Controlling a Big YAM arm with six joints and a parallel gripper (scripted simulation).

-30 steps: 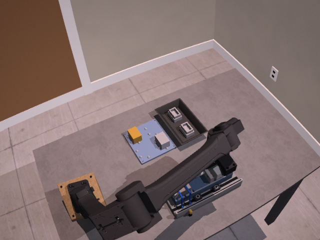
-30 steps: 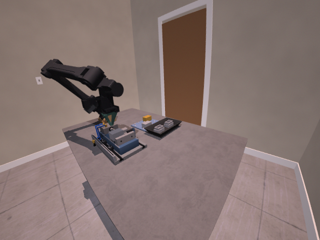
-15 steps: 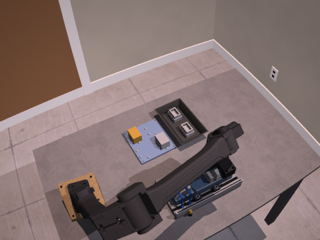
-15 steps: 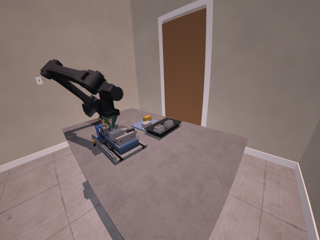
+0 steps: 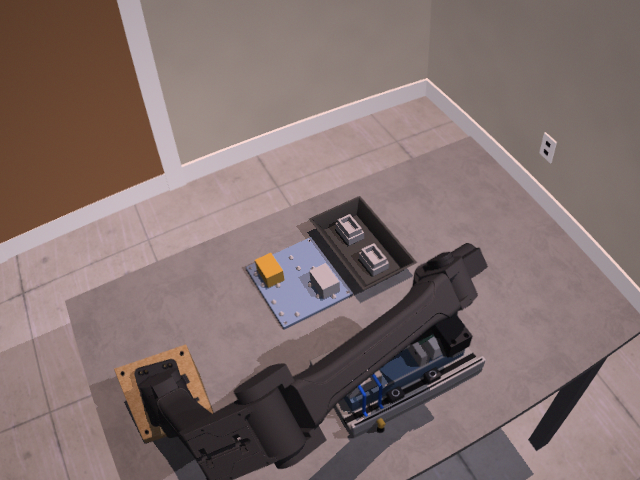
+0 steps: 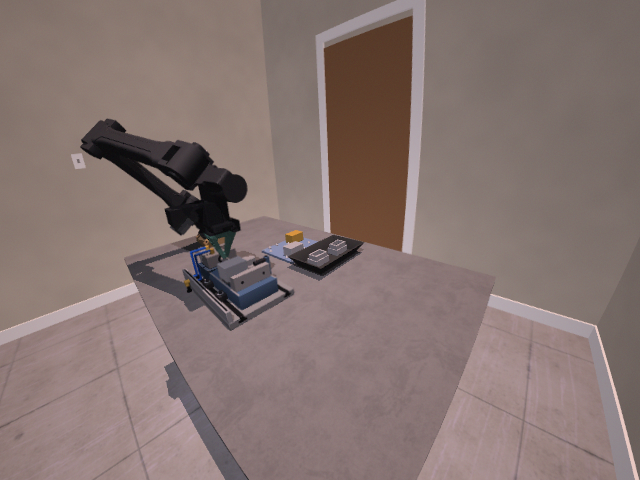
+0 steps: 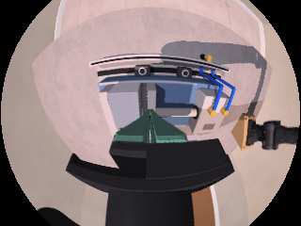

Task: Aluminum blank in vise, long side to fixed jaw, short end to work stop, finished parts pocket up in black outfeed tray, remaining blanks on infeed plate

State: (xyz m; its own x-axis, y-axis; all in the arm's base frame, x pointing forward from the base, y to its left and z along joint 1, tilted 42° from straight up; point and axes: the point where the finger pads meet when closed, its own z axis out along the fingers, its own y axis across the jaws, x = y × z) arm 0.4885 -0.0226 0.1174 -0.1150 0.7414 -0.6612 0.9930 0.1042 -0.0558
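Now: hand 9 cm above the blue vise, 3 cm past it and 2 cm to the right of it. Round my hand: gray rail 9 cm below, 7 cm to the right, 2 cm behind; yellow brass blank 34 cm to the left, 20 cm behind, 10 cm below.
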